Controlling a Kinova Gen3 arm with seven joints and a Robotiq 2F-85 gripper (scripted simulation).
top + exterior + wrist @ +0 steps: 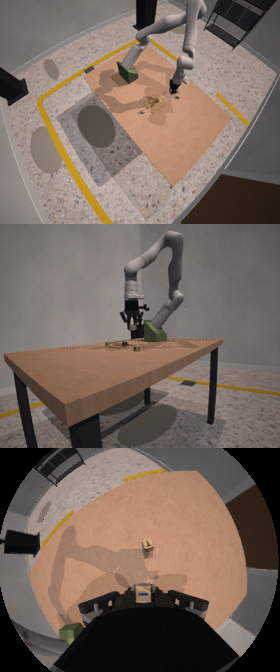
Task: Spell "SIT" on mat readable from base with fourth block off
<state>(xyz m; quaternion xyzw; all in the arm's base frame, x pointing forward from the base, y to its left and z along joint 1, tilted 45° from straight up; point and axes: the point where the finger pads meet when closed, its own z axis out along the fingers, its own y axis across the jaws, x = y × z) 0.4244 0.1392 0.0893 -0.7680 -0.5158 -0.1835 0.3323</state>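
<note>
My hand is 15 cm to the left of the tan mat, 12 cm above it and 3 cm past it.
</note>
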